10 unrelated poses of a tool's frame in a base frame.
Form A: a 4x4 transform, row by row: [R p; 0 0 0 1], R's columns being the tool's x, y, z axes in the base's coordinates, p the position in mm. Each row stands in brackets.
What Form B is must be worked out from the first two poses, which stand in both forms.
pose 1, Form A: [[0.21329, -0.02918, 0.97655, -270.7], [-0.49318, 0.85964, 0.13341, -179.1], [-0.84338, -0.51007, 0.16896, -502.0], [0, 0, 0, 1]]
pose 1, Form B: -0.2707, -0.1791, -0.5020, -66.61, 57.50, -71.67
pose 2, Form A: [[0.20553, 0.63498, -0.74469, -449.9], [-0.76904, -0.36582, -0.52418, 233.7], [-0.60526, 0.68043, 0.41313, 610.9], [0, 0, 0, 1]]
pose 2, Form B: -0.4499, 0.2337, 0.6109, -75.04, 37.25, 58.74
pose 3, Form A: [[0.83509, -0.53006, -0.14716, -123.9], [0.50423, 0.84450, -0.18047, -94.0], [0.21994, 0.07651, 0.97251, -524.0], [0, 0, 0, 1]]
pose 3, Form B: -0.1239, -0.0940, -0.5240, 31.12, -12.71, 4.50
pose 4, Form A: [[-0.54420, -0.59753, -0.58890, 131.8], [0.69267, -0.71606, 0.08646, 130.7], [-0.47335, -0.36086, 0.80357, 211.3], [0, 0, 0, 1]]
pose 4, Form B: 0.1318, 0.1307, 0.2113, 128.16, 28.25, -24.18
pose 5, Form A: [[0.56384, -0.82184, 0.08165, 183.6], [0.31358, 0.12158, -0.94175, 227.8], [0.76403, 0.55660, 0.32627, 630.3], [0, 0, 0, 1]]
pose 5, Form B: 0.1836, 0.2278, 0.6303, 29.08, -49.82, 59.62
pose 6, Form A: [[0.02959, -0.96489, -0.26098, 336.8], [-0.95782, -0.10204, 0.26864, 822.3], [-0.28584, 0.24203, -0.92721, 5.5], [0, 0, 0, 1]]
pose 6, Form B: 0.3368, 0.8223, 0.0055, -88.23, 16.61, 165.37
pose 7, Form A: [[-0.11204, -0.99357, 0.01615, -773.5], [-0.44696, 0.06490, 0.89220, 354.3], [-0.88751, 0.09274, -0.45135, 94.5], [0, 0, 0, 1]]
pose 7, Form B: -0.7735, 0.3543, 0.0945, -104.07, 62.56, 168.39
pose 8, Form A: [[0.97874, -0.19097, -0.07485, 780.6], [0.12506, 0.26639, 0.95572, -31.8], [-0.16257, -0.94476, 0.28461, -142.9], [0, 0, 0, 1]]
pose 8, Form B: 0.7806, -0.0318, -0.1429, 7.28, 9.36, -73.24
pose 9, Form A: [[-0.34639, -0.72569, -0.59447, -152.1], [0.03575, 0.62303, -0.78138, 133.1], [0.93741, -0.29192, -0.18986, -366.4], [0, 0, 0, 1]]
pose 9, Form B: -0.1521, 0.1331, -0.3664, 174.11, -69.62, -123.04
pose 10, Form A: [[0.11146, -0.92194, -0.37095, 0.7], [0.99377, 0.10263, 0.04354, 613.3], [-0.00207, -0.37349, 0.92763, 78.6], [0, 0, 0, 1]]
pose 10, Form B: 0.0007, 0.6133, 0.0786, 83.60, 0.12, -21.93
